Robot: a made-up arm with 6 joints.
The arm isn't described. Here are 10 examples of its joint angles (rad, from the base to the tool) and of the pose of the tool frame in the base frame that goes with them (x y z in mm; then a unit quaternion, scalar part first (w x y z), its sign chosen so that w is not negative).
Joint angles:
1: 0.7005 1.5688 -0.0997 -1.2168 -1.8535 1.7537
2: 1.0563 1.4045 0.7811 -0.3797 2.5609 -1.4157
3: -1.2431 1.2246 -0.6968 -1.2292 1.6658 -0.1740
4: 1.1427 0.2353 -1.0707 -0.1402 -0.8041 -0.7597
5: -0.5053 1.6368 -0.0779 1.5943 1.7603 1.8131
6: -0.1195 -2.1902 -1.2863 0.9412 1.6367 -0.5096
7: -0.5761 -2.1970 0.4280 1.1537 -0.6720 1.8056
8: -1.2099 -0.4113 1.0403 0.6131 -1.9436 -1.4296
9: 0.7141 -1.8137 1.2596 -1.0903 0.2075 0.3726
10: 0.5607 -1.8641 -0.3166 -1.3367 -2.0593 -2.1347
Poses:
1: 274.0 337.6 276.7 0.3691 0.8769 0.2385 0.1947
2: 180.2 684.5 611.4 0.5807 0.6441 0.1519 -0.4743
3: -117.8 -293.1 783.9 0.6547 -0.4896 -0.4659 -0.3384
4: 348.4 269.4 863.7 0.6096 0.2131 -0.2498 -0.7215
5: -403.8 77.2 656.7 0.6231 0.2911 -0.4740 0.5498
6: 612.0 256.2 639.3 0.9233 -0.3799 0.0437 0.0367
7: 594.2 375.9 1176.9 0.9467 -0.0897 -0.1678 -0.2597
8: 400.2 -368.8 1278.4 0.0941 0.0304 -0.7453 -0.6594
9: 317.9 -114.4 582.1 0.6053 -0.0416 0.3830 0.6966
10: 333.3 -80.0 1189.2 0.6262 -0.0800 0.7751 0.0256
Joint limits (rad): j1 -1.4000..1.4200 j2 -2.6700..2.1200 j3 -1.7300..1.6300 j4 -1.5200..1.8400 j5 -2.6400..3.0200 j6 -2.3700..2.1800
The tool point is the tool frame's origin. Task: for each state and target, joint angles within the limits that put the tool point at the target. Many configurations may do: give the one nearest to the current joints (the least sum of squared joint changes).
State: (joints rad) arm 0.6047 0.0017 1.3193 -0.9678 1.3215 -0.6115
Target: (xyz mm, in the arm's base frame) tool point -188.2 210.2 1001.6
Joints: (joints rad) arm 0.1377 0.6305 1.3390 -0.8828 1.6587 -0.5632
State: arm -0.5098 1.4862 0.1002 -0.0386 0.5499 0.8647
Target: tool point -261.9 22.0 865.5
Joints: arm -0.6209 1.2471 0.0062 0.1690 1.3017 0.8915
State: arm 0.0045 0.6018 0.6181 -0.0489 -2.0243 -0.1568
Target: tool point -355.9 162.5 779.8
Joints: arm 0.0179 0.1997 0.3297 -0.2909 -1.4999 -0.1513
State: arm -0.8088 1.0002 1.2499 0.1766 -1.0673 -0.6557
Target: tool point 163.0 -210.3 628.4
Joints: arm -1.2727 1.0998 1.3003 -0.3699 -0.2577 -0.4376
